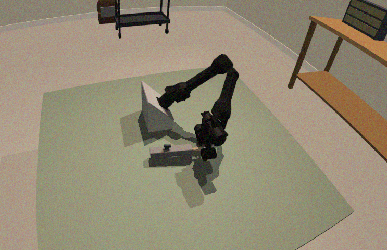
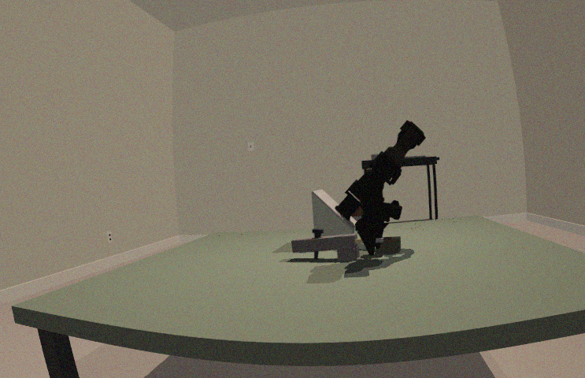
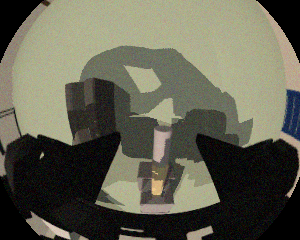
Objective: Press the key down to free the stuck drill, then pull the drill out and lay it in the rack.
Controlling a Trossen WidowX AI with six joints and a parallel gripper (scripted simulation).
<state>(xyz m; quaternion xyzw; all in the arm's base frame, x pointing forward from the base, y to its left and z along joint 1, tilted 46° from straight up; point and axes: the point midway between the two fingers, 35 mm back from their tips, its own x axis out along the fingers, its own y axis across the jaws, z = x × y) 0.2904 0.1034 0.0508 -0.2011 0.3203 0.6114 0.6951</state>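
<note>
The drill lies 40 mm to the right of my gripper tip, 30 mm above it and 10 mm behind it. From my gripper tip the other things lie so: rack (70 mm behind, 40 mm to the left); grey block (140 mm to the right, 30 mm behind, 20 mm above); dark key (160 mm to the right, 40 mm above, 30 mm behind).
</note>
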